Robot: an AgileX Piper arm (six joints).
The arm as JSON. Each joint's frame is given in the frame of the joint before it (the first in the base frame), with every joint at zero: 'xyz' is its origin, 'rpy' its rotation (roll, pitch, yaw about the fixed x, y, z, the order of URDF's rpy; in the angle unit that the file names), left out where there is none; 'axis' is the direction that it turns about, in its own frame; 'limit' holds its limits. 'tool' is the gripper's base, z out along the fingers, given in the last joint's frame.
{
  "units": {
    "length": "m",
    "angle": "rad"
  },
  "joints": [
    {
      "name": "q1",
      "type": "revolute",
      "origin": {
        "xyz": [
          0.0,
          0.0,
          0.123
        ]
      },
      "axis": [
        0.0,
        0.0,
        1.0
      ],
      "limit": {
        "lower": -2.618,
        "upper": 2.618
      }
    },
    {
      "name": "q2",
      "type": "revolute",
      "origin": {
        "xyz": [
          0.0,
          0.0,
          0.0
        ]
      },
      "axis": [
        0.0,
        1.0,
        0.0
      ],
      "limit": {
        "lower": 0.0,
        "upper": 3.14
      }
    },
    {
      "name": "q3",
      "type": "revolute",
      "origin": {
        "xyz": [
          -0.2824,
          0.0,
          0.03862
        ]
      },
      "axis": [
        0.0,
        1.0,
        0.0
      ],
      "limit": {
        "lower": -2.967,
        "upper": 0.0
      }
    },
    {
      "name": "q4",
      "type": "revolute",
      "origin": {
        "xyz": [
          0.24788,
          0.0,
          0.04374
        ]
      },
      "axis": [
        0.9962,
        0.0,
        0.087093
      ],
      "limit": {
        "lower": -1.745,
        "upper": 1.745
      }
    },
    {
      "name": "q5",
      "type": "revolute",
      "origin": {
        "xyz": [
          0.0,
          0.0,
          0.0
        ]
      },
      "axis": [
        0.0,
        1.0,
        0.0
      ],
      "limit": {
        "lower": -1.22,
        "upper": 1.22
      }
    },
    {
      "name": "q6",
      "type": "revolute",
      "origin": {
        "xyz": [
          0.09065,
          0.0,
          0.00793
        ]
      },
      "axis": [
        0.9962,
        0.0,
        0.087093
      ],
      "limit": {
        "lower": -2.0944,
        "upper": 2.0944
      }
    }
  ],
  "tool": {
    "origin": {
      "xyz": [
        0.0,
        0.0,
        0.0
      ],
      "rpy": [
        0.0,
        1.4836,
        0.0
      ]
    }
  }
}
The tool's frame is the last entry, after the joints.
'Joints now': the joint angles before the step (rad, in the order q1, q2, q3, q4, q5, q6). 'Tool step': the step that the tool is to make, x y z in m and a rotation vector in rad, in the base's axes. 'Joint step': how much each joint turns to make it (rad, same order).
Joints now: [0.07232, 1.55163, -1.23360, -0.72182, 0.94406, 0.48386]
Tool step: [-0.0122, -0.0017, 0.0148, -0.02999, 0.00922, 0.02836]
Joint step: [-0.00007, -0.05082, 0.00084, 0.00537, 0.03177, -0.06940]
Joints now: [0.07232, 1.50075, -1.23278, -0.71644, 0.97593, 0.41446]
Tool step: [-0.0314, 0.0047, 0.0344, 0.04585, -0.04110, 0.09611]
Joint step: [-0.00011, -0.13743, 0.00004, 0.12292, 0.01259, -0.16389]
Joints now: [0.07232, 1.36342, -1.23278, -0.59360, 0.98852, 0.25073]
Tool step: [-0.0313, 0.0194, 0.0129, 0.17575, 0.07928, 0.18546]
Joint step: [0.00001, -0.10139, 0.00002, 0.32778, 0.07564, -0.27709]
